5 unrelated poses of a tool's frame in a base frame.
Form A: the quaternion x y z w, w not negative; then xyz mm.
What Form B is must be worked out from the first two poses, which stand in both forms.
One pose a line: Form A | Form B
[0.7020 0.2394 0.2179 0.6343 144 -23 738] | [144 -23 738 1.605 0.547 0.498]
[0.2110 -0.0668 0.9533 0.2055 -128 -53 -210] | [-128 -53 -210 0.588 -0.186 2.657]
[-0.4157 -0.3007 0.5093 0.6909 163 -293 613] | [163 -293 613 -0.929 -0.672 1.139]
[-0.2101 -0.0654 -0.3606 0.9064 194 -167 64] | [194 -167 64 -0.434 -0.135 -0.745]
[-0.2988 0.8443 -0.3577 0.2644 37 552 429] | [37 552 429 -0.808 2.282 -0.967]
